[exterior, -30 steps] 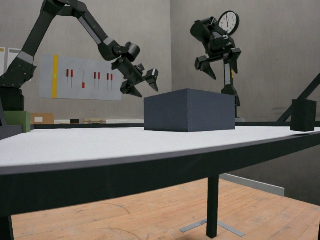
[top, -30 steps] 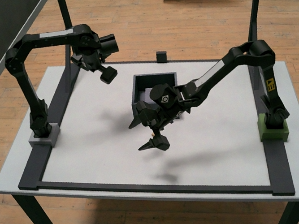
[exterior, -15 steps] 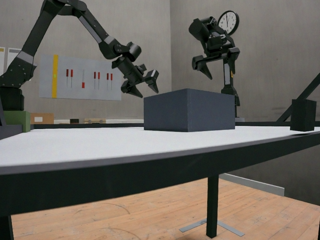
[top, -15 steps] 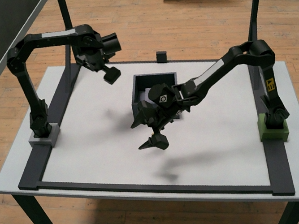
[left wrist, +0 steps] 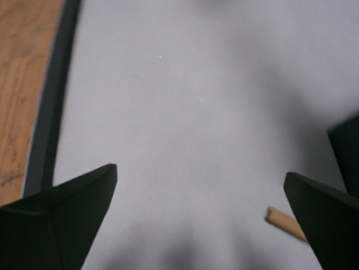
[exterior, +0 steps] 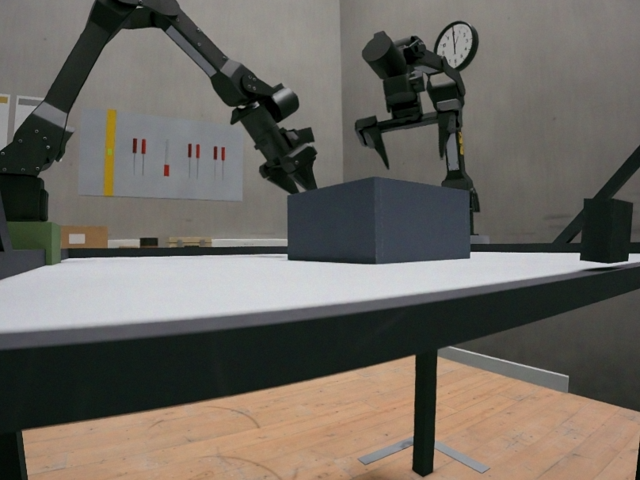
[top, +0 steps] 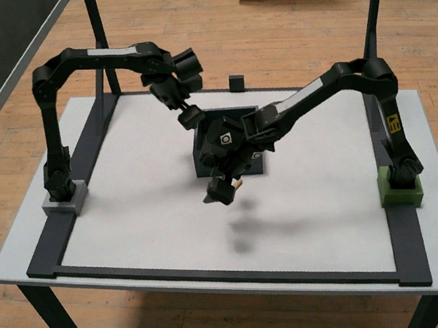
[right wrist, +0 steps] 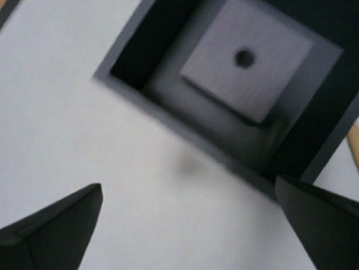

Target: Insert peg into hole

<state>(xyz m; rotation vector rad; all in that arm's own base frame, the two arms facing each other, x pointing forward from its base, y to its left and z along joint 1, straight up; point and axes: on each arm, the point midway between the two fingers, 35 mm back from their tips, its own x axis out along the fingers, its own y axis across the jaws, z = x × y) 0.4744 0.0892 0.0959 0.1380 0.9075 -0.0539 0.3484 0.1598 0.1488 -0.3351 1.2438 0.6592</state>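
Now: the peg 10 cm behind my left hand, 3 cm to the left of it and 14 cm below it. Also, from my left hand: grey plate (25 cm behind, 2 cm to the left, 11 cm below); box (25 cm behind, 2 cm to the left, 12 cm below).
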